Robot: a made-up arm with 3 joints.
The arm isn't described. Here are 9 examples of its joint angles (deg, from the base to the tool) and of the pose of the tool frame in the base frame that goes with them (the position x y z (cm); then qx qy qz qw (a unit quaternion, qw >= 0)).
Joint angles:
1: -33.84 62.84 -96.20
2: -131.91 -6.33 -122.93
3: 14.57 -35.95 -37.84
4: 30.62 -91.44 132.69
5: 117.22 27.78 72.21
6: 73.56 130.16 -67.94
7: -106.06 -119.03 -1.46
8: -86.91 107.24 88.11
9: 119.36 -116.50 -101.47
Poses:
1: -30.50 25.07 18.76 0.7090 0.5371 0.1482 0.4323
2: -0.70 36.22 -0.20 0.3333 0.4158 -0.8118 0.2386
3: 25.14 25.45 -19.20 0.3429 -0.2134 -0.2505 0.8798
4: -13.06 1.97 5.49 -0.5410 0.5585 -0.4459 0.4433
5: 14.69 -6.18 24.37 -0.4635 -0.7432 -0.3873 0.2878
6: 10.64 -14.66 -28.08 -0.2618 0.1966 0.7434 0.5833
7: -38.67 -3.76 10.12 -0.6846 0.3987 -0.5234 0.3138
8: -13.13 13.64 -7.25 0.0986 -0.1132 0.7037 0.6945
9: -10.14 -13.88 34.59 -0.6703 0.6199 -0.0800 0.4002
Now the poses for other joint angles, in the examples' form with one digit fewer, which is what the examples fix.
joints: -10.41 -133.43 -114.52
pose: 20.4 -20.4 4.1 0.286 -0.750 -0.525 0.283
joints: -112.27 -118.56 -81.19
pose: -24.1 -15.3 -14.6 -0.357 0.010 -0.640 0.681
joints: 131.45 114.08 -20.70
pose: 41.3 0.1 14.3 -0.712 -0.426 0.428 0.357
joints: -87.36 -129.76 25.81
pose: -36.2 2.7 9.0 -0.678 0.432 -0.573 0.160
